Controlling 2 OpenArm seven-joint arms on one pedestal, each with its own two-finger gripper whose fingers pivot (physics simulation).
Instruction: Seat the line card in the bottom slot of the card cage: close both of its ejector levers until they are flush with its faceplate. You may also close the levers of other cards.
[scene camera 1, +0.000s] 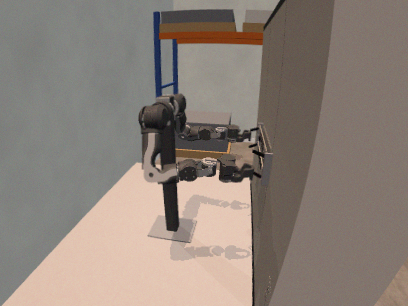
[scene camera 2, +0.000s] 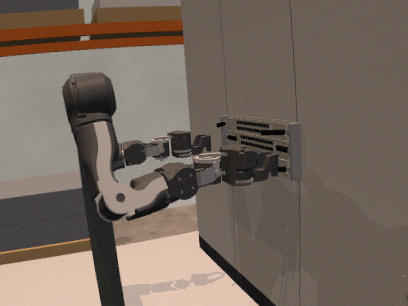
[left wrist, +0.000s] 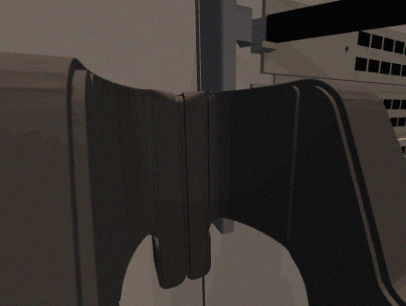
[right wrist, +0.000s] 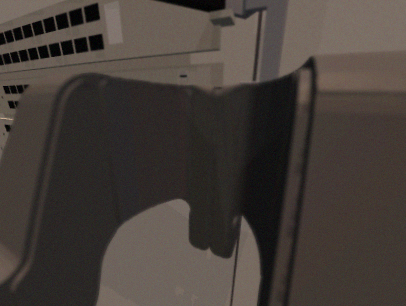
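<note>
The card cage (scene camera 1: 267, 170) (scene camera 2: 296, 150) (left wrist: 218, 55) is on the cabinet front. The bottom line card's two black levers (scene camera 1: 253, 146) (scene camera 1: 257, 175) stick out in scene camera 1; its near-side lever (scene camera 2: 282, 169) also shows in scene camera 2. The wrist views hide them behind the fingers. My left gripper (scene camera 1: 249, 135) (scene camera 2: 209, 143) (left wrist: 185, 270) is shut and empty, apart from the cage at its far side. My right gripper (scene camera 1: 253, 171) (scene camera 2: 276, 163) (right wrist: 212, 247) is shut and empty, its tips close to the bottom card's near-side lever; contact cannot be told.
The top card's levers (scene camera 1: 258, 153) (scene camera 2: 272, 132) (left wrist: 325, 21) stick out above. The middle card's levers (scene camera 2: 282, 149) (scene camera 2: 232, 137) show between. The tall grey cabinet (scene camera 1: 295, 100) (scene camera 2: 350, 100) stands in front of both arms. A storage rack (scene camera 1: 157, 55) (scene camera 2: 135, 28) stands behind.
</note>
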